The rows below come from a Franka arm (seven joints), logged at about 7 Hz.
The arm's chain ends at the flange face. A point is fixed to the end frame.
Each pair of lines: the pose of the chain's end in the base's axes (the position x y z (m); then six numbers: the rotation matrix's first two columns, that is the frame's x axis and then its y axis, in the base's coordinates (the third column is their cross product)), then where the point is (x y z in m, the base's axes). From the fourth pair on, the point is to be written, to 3 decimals.
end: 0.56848 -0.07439 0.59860 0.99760 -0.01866 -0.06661 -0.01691 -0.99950 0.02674
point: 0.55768 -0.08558 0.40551
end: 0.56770 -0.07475 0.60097 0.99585 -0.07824 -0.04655 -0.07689 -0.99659 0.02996
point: 0.56008 -0.08619 0.40774
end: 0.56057 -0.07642 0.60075 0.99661 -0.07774 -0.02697 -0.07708 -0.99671 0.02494
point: 0.55680 -0.08719 0.40737
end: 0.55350 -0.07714 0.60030 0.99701 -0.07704 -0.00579 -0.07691 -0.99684 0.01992
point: 0.554 -0.087 0.407
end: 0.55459 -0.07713 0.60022 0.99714 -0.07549 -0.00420 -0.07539 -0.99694 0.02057
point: 0.555 -0.087 0.407
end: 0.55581 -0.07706 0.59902 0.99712 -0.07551 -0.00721 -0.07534 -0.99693 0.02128
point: 0.556 -0.087 0.406
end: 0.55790 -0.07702 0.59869 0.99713 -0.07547 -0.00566 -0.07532 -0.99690 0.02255
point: 0.558 -0.088 0.405
